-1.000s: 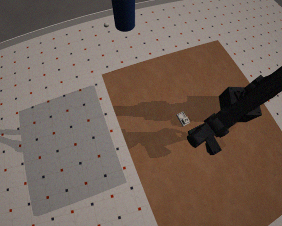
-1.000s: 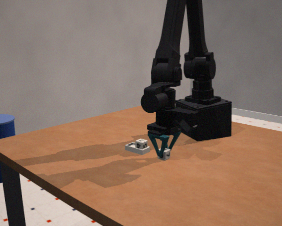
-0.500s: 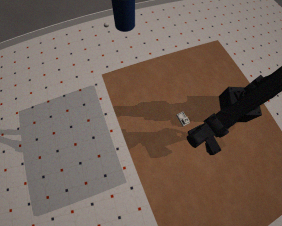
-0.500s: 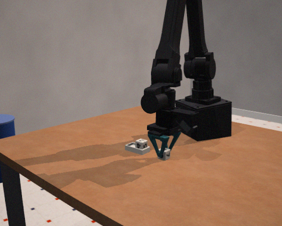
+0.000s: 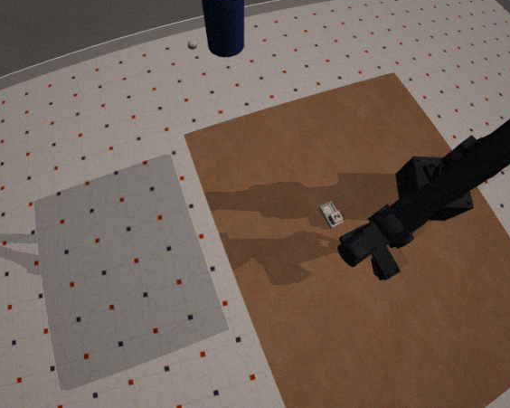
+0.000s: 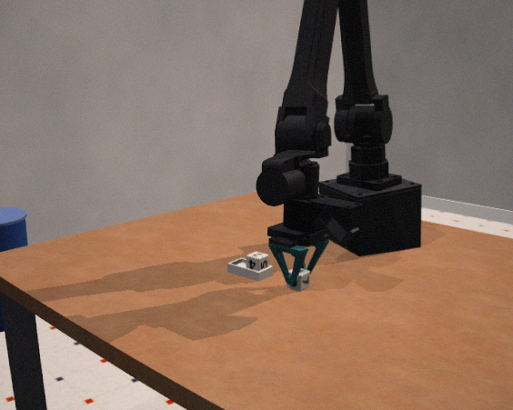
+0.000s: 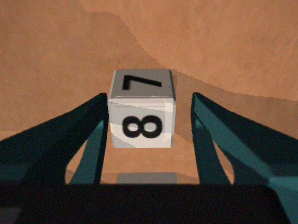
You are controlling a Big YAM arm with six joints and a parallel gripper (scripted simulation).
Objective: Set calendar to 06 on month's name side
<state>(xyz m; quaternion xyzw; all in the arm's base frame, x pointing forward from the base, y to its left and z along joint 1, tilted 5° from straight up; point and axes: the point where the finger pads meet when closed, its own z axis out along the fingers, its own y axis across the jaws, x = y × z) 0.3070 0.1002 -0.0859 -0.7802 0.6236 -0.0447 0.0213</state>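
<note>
The white digit cube is 1 cm below my hand. From my hand the other things lie so: white tray: 2 cm ahead, 11 cm to the right, 1 cm below.
</note>
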